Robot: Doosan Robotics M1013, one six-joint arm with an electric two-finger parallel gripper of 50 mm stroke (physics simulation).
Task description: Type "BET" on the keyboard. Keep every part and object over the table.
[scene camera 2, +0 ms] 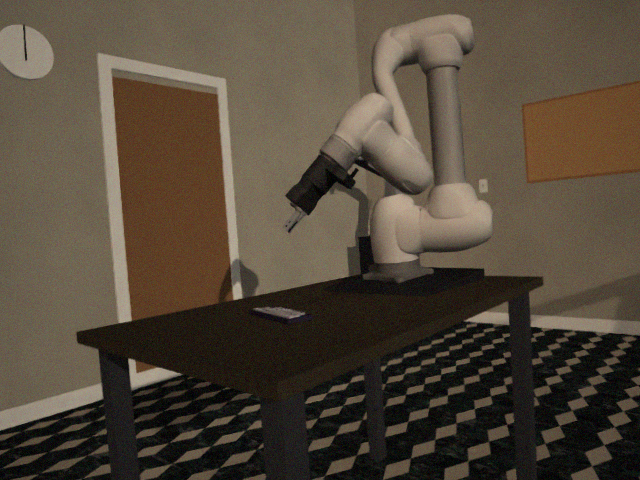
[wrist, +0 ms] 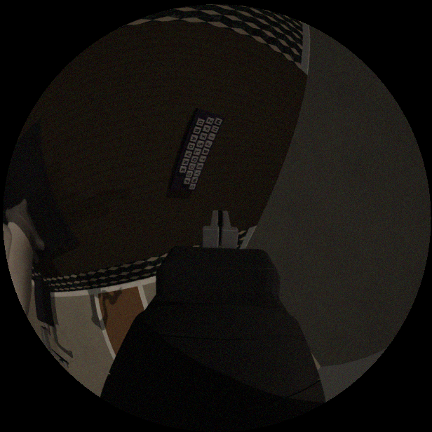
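Seen in the pictures: gripper, fingertip midpoint: (scene camera 2: 285, 230); arm's base at its link origin: (scene camera 2: 397, 275).
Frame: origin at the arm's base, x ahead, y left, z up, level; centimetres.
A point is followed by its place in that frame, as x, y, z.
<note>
A small dark keyboard (scene camera 2: 281, 313) @(60.8, 19.4, -0.6) (wrist: 199, 152) with rows of light lettered keys lies flat on the dark wooden table (scene camera 2: 206, 330) @(76.6, 12.6, -2.5) (wrist: 115, 125). In the wrist view it lies at a slant, above the fingertips in the picture. Its letters are small and turned, and hard to read for certain. My gripper (scene camera 2: 288, 229) @(53.9, 13.7, 18.5) (wrist: 219, 219) is shut, with nothing between its fingers. It hangs high above the table, tilted, and is well apart from the keyboard.
The arm's base (scene camera 2: 398, 270) @(5.6, 5.7, 2.6) stands on a dark plate (scene camera 2: 454, 281) @(0.8, 23.8, -0.8) at the far end of the table. A brown door (scene camera 2: 170, 206) is in the wall behind. Checkered floor (scene camera 2: 444, 403) (wrist: 280, 37) shows beyond the table's edges.
</note>
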